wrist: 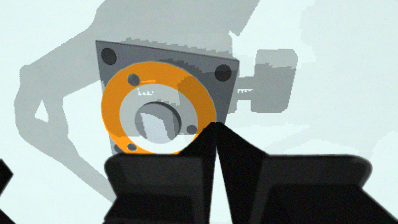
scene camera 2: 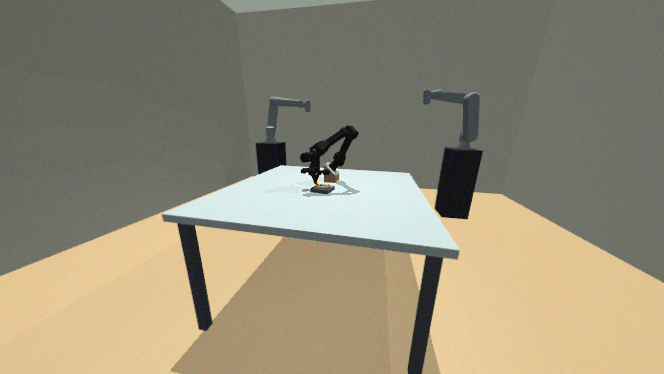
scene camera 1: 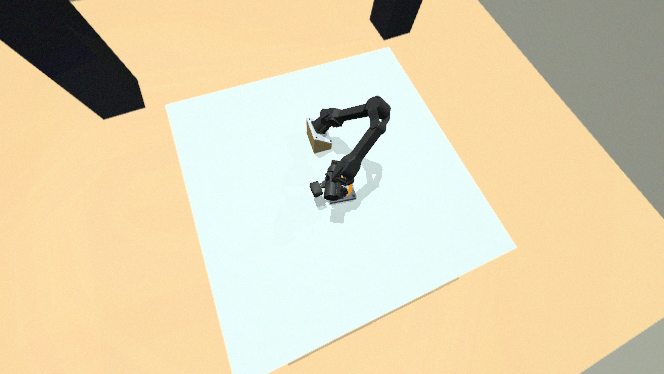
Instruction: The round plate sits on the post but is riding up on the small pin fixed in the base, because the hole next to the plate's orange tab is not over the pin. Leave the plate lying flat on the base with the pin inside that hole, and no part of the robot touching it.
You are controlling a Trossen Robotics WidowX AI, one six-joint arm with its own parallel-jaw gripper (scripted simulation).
I see my gripper (wrist: 215,127), a round plate (wrist: 162,81) and a square grey base (wrist: 218,74).
